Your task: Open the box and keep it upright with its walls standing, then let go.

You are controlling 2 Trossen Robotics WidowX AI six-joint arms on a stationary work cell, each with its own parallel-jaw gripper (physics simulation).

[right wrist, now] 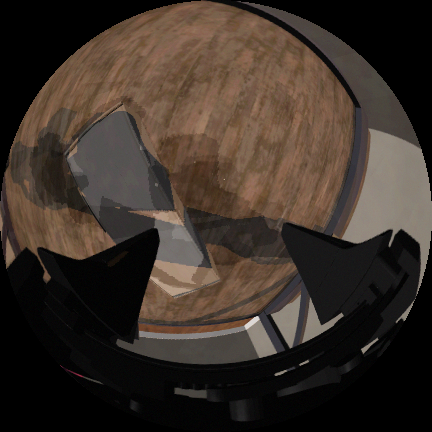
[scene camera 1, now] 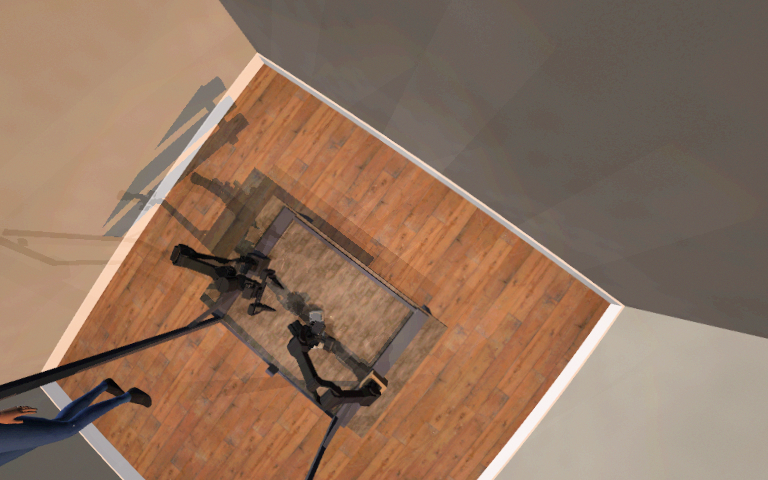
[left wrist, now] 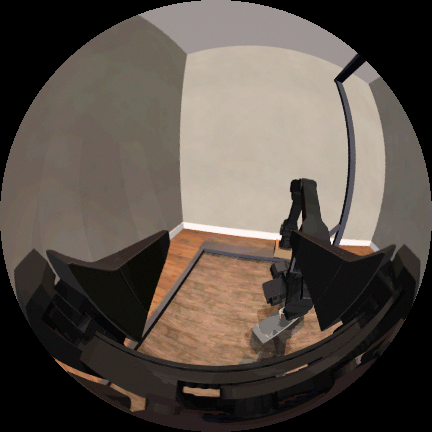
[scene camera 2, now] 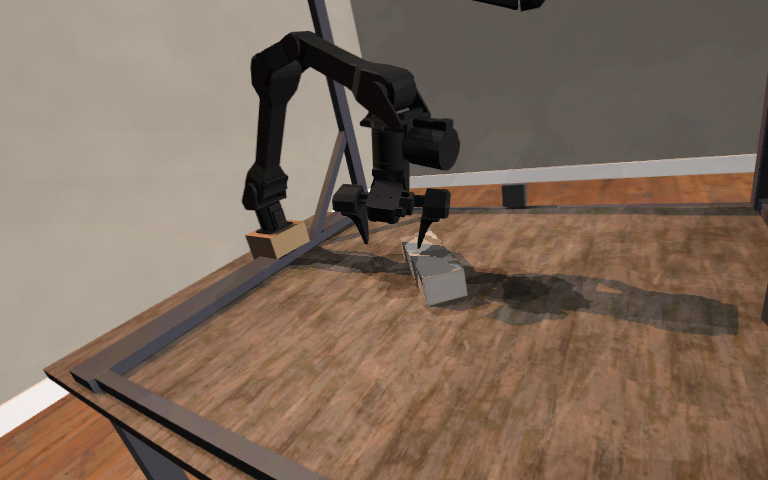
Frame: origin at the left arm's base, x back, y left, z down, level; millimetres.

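Seen in the pictures: left gripper, fingertip midpoint: (scene camera 1: pixel 279 300) (left wrist: pixel 232 236); right gripper, fingertip midpoint: (right wrist: pixel 222 232) (scene camera 1: pixel 324 335) (scene camera 2: pixel 392 245); left arm's base, origin of the base link: (scene camera 1: pixel 252 264); right arm's base, origin of the base link: (scene camera 1: pixel 373 387) (left wrist: pixel 284 244) (scene camera 2: pixel 274 228).
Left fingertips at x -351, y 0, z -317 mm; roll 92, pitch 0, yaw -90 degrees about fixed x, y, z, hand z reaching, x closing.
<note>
Pixels of each thing's middle, then the offset from my left fingertips to it. "spot": a spot on its surface instead. Level surfaces: height alone.
- pale grey box, body centre: (right wrist: pixel 146 218) (scene camera 2: pixel 429 262) (left wrist: pixel 282 319) (scene camera 1: pixel 317 329) dx -97, dy -202, dz +372 mm
- wood-patterned table, its level: dz +396 mm
- dark metal frame, surface spot: (scene camera 2: pixel 209 294) spot: dx -527, dy -136, dz +376 mm
- tan block, body centre: (scene camera 2: pixel 279 241) (left wrist: pixel 282 250) (scene camera 1: pixel 373 384) dx -482, dy -345, dz +360 mm
The pale grey box (scene camera 1: pixel 315 316) (scene camera 2: pixel 444 285) (left wrist: pixel 272 327) (right wrist: pixel 120 165) lies long and low on the table, with no tall walls standing. A small pale peak shows at its far end in scene camera 2; whether this is a lifted flap is unclear. My right gripper (scene camera 2: pixel 392 245) (right wrist: pixel 222 232) is open, fingers pointing down, near the box's far end. One fingertip overlaps that end in scene camera 2; contact cannot be told. My left gripper (scene camera 1: pixel 278 298) (left wrist: pixel 232 236) is open and empty, away from the box.
The wood-patterned table (scene camera 1: pixel 351 283) (scene camera 2: pixel 351 367) has a dark metal frame (scene camera 2: pixel 209 294) (right wrist: pixel 354 155) along its edges. The right arm's base stands on a tan block (scene camera 2: pixel 280 240) (left wrist: pixel 283 249). Dark uprights rise at the table's edge. A person's legs (scene camera 1: pixel 84 410) show beyond the table.
</note>
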